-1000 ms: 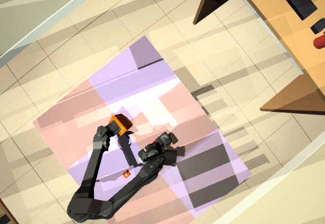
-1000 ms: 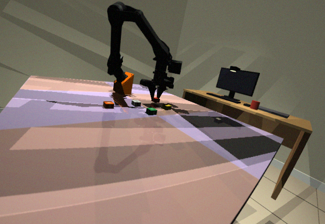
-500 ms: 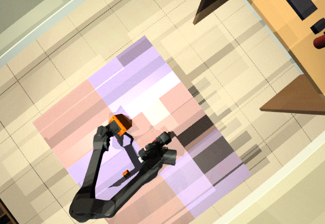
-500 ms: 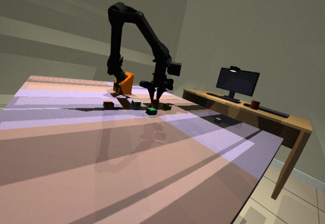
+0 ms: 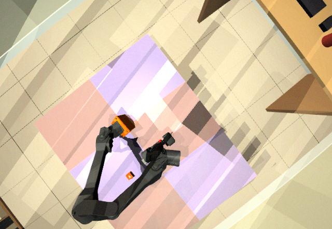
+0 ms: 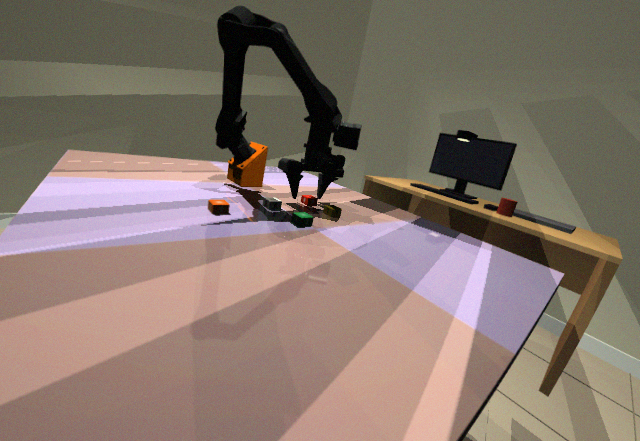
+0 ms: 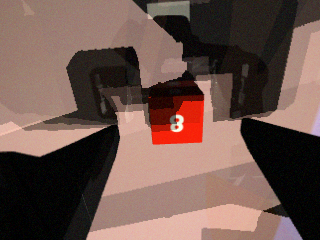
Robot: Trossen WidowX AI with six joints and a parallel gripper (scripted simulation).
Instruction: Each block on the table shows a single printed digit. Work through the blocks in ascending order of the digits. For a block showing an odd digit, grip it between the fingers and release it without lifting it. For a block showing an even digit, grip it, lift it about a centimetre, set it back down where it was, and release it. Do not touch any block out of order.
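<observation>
The red block is 10 mm ahead of my gripper tip. From my gripper tip the other things lie so: green block (140 mm ahead, 110 mm to the right); then yellow block (100 mm ahead, 10 mm to the left); then white block (120 mm to the right, 40 mm ahead).
</observation>
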